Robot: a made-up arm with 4 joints. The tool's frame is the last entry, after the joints.
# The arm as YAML. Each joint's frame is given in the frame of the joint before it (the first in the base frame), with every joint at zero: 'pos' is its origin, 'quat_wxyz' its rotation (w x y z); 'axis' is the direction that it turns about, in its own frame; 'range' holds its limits. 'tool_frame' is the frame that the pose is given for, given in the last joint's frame.
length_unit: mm
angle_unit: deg
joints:
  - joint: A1
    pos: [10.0, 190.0, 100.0]
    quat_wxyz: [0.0, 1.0, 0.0, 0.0]
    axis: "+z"
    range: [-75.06, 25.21]
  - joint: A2
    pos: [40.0, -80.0, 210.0]
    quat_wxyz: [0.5, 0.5, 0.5, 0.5]
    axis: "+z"
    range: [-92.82, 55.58]
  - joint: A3
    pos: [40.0, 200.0, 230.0]
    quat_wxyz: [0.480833, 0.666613, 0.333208, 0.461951]
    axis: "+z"
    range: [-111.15, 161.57]
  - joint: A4
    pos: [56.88, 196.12, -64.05]
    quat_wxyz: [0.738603, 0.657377, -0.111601, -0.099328]
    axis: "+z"
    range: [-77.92, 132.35]
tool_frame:
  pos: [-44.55, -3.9, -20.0]
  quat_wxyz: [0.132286, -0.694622, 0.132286, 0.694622]
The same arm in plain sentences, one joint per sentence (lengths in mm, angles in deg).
The arm has four revolute joints in a row. What follows holds with every joint at zero, and every direction is one of the base frame's.
Joint 1 sits 10 mm along +x and 190 mm along +y and 100 mm along +z from the base frame's origin and turns about -z, from -75.06 to 25.21 deg.
Joint 2 sits 40 mm along +x and 80 mm along +y and 210 mm along -z from joint 1 and turns about +x, from -92.82 to 55.58 deg.
Joint 3 sits 230 mm along +x and 40 mm along -y and 200 mm along -z from joint 2 and turns about the direction (-0.110802, -0.93632, 0.333207), from -111.15 to 161.57 deg.
Joint 4 sits 210 mm along +x and 40 mm along +y and 10 mm along -z from joint 3 and turns about -x, from -77.92 to 132.35 deg.
The tool frame, which is the frame that the pose is given for, sits 20 mm along +x and 20 mm along +y and 40 mm along +z from joint 4; its axes are the base frame's turned by roll 0, pitch 0 and yaw 0 deg (as in URDF: about the fixed x, then y, then z).

